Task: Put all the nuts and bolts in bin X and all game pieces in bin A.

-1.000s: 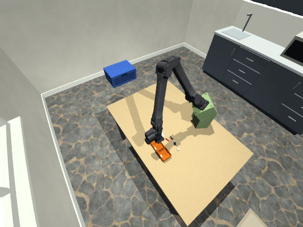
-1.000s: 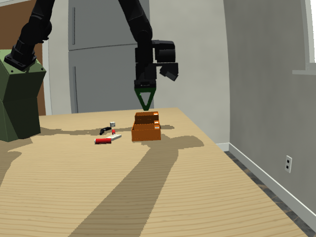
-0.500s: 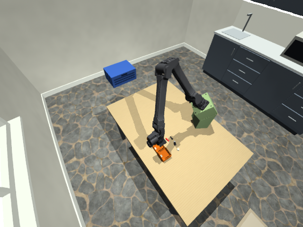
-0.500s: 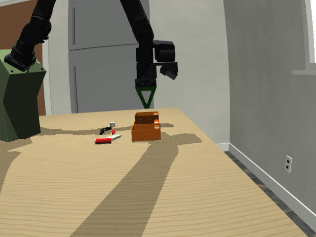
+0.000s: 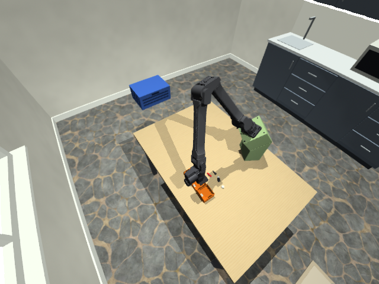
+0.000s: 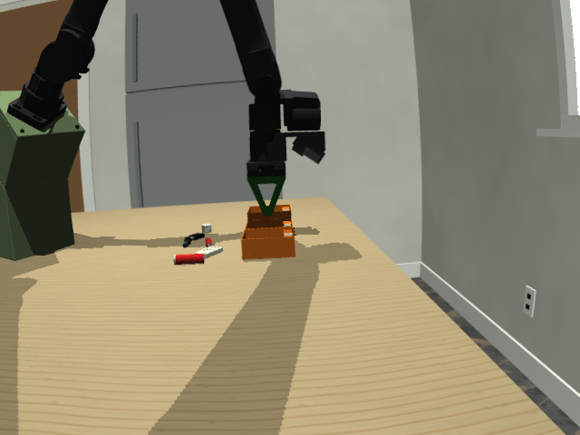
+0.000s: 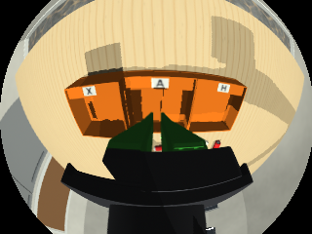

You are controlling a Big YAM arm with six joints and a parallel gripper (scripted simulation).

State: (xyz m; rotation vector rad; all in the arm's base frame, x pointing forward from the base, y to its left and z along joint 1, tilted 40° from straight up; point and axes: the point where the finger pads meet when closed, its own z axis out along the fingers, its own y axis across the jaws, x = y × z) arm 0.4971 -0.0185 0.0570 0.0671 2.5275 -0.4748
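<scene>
Right now my hand is 30 mm above the orange three-compartment bin tray. From my hand the other things lie so: white domino: 110 mm behind, 70 mm to the right, 50 mm below; then black USB stick: 140 mm behind, 70 mm to the left, 50 mm below; then dark bolt: 150 mm behind, 50 mm below, 20 mm to the left.
</scene>
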